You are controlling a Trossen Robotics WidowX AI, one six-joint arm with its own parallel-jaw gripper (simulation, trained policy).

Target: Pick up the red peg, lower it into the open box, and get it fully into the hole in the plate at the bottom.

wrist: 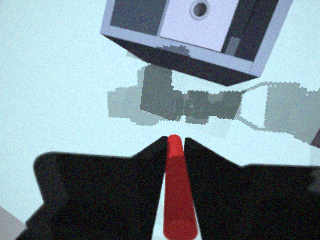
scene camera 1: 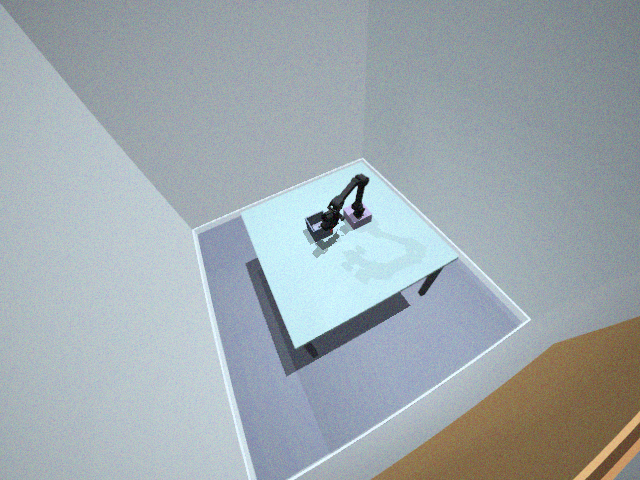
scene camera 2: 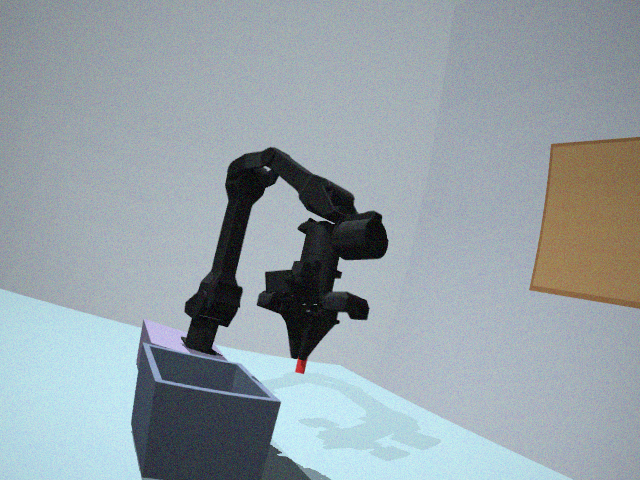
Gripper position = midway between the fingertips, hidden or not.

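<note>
The gripper (scene camera 2: 297,359) (wrist: 175,142) is visible in both scene camera 2 and the wrist view. A dark box (scene camera 2: 188,409) is visible as well.
</note>
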